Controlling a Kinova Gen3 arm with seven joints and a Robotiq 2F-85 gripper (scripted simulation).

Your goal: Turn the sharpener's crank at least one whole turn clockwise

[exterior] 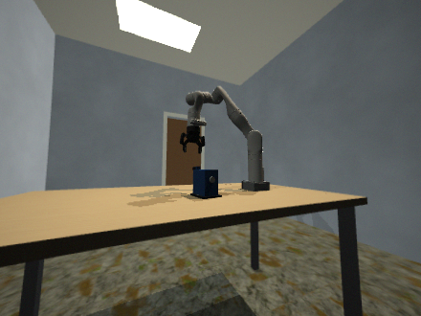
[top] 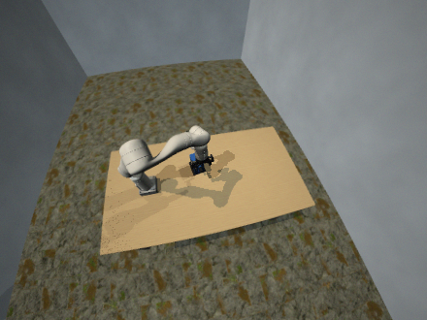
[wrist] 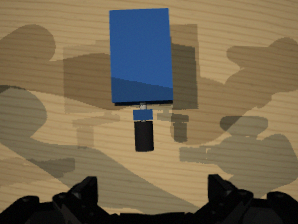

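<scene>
Right now my hand is 10 mm past the black knob, 30 mm to the right of it and 90 mm above it.
</scene>
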